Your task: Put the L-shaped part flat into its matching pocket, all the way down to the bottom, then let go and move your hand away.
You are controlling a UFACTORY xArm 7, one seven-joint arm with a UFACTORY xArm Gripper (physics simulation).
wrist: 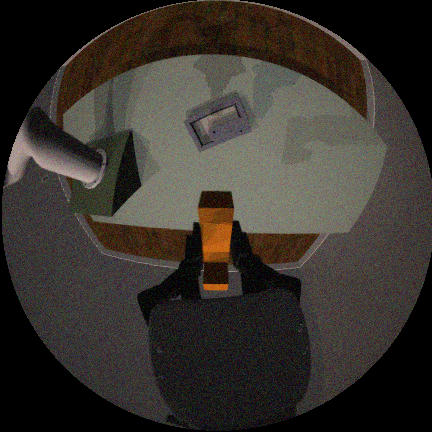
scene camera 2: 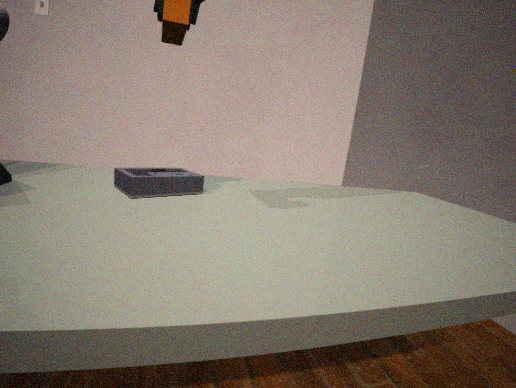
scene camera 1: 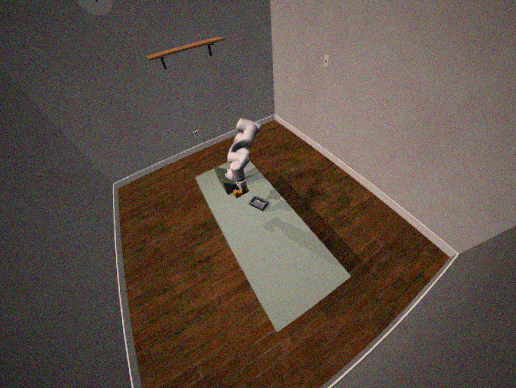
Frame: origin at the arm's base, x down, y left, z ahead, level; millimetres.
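Where they show: gripper, fingertip midpoint: (wrist: 215,229) (scene camera 1: 243,190); arm's base at its link origin: (wrist: 94,168) (scene camera 1: 231,177).
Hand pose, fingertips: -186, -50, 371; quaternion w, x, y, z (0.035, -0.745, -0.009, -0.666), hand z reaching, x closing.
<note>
Things, the pixels of their centre, and the offset from my fingertips, as dx, dy, dz. Level surfaces: height alone.
- orange L-shaped part at the middle of its body: (wrist: 215,247) (scene camera 2: 175,11) (scene camera 1: 241,191) -11, -18, +0
- grey-purple block at the middle of its body: (scene camera 2: 159,181) (wrist: 217,124) (scene camera 1: 258,203) +250, +107, +0
- pale green table top at its surface level: dx +268
My gripper (wrist: 215,229) is shut on the orange L-shaped part (wrist: 216,235) (scene camera 2: 177,11) (scene camera 1: 237,193) and holds it in the air, well above the table. In the wrist view the part points forward between the two black fingers. In scene camera 2 the gripper shows in part at the top edge, high above a grey-purple block (scene camera 1: 258,203) (scene camera 2: 165,186) (wrist: 231,131) with a recessed pocket. The block lies flat on the table, ahead of the part in the wrist view. The pocket is open at the top and no part shows in it; its full outline is hard to make out.
The pale green table top (scene camera 1: 280,280) (scene camera 2: 300,260) (wrist: 320,200) bears the block. The arm's dark green base block (wrist: 95,200) stands at the left in the wrist view. Shadows fall across the table. A wooden wall rail (scene camera 1: 186,48) is far behind.
</note>
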